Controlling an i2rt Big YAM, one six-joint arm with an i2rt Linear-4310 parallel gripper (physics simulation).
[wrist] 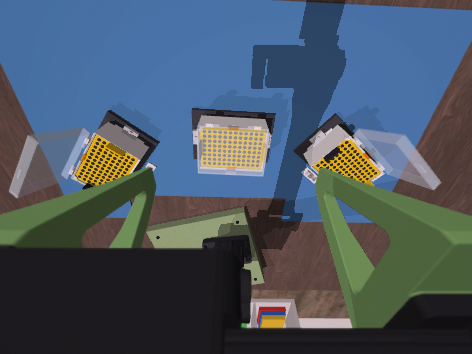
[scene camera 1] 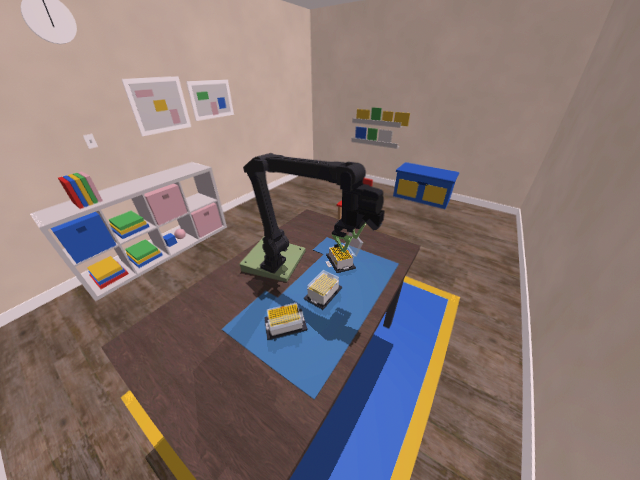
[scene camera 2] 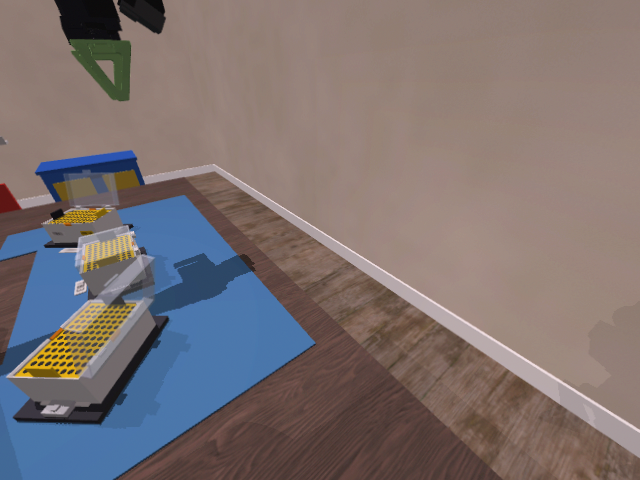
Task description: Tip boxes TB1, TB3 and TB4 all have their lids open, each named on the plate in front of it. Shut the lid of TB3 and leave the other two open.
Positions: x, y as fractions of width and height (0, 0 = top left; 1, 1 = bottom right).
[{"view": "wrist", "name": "my gripper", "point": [0.50, 0.50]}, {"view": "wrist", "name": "clear lid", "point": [0.10, 0.45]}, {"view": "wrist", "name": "clear lid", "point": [0.47, 0.43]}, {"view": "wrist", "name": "clear lid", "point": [0.84, 0.43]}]
